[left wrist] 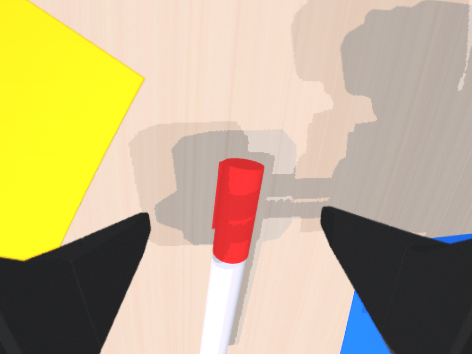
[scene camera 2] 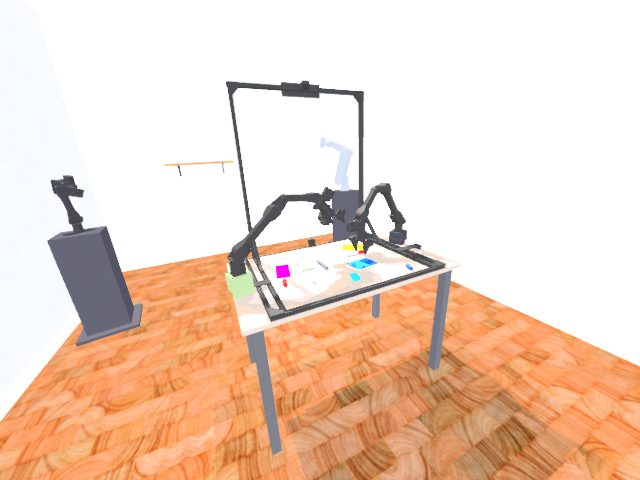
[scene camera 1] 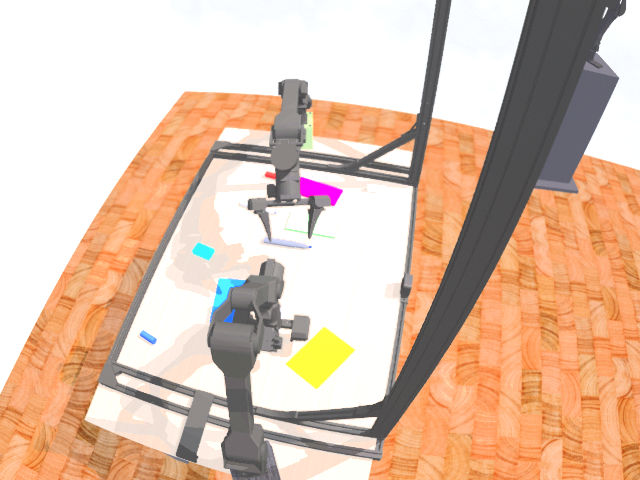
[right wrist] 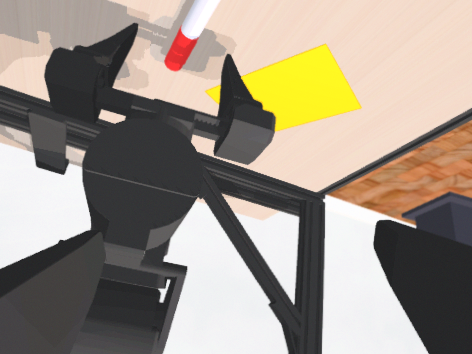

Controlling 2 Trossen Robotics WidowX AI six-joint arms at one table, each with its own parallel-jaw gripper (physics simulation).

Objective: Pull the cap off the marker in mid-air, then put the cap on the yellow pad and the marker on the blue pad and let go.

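Where they show: left gripper, fingertip midpoint: [left wrist: 236, 218] [scene camera 2: 360, 252] [right wrist: 183, 41]; right gripper, fingertip midpoint: [scene camera 2: 338, 222] [scene camera 1: 290, 240] [right wrist: 240, 239]; left arm's base, link origin: [scene camera 2: 398, 230] [scene camera 1: 251, 463]; right arm's base, link origin: [scene camera 2: 238, 273].
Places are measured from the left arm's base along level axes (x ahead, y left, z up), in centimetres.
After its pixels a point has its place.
Observation:
The marker, with a white body [scene camera 2: 352, 254] @(x 40.3, y -14.8, z -7.9 cm) [left wrist: 222, 305] @(x 38.1, y -14.7, z -7.0 cm) [right wrist: 201, 19] @(x 37.8, y -14.6, z -7.0 cm) and a red cap [left wrist: 237, 210] @(x 33.0, y -11.8, z -6.9 cm) [right wrist: 181, 47] @(x 34.6, y -12.4, z -6.9 cm) on its end, lies on the table between the yellow pad [scene camera 1: 320, 357] @(x 26.1, y -22.5, z -8.7 cm) [left wrist: 55, 125] @(x 26.6, y -18.4, z -8.7 cm) [right wrist: 305, 90] @(x 27.9, y -24.8, z -8.7 cm) and the blue pad [scene camera 1: 223, 289] @(x 52.5, y -1.5, z -8.7 cm) [scene camera 2: 359, 264] @(x 50.4, y -3.9, z -8.7 cm) [left wrist: 361, 342] @(x 48.4, y -7.4, z -8.7 cm). My left gripper [left wrist: 236, 218] @(x 34.1, y -12.2, z -8.2 cm) [right wrist: 183, 41] @(x 34.1, y -12.2, z -8.2 cm) is open and empty, above the marker, with its fingertips to either side of the capped end and apart from it. My right gripper [scene camera 1: 290, 238] @(x 46.7, y -20.7, z 14.4 cm) [right wrist: 240, 239] @(x 46.7, y -20.7, z 14.4 cm) is open and empty, high above the table. In scene camera 1 the left arm hides the marker.
A grey-blue pen [scene camera 1: 288, 243] @(x 62.5, y -22.7, z -7.1 cm) [scene camera 2: 322, 264] @(x 64.3, y -21.1, z -7.4 cm), a magenta pad [scene camera 1: 323, 190] @(x 81.7, y -38.4, z -8.0 cm) [scene camera 2: 282, 270] @(x 82.4, y -36.5, z -8.0 cm), a cyan block [scene camera 1: 203, 251] @(x 66.2, y 2.7, z -7.3 cm) [scene camera 2: 354, 276] @(x 67.9, y 3.1, z -7.3 cm), a blue cylinder [scene camera 1: 147, 337] @(x 40.4, y 22.4, z -6.8 cm) [scene camera 2: 408, 266] @(x 41.8, y 22.3, z -7.1 cm) and a small red piece [scene camera 1: 270, 175] @(x 92.3, y -22.9, z -7.0 cm) [scene camera 2: 284, 282] @(x 93.7, y -22.7, z -6.7 cm) lie on the table. A dark frame surrounds the work area.

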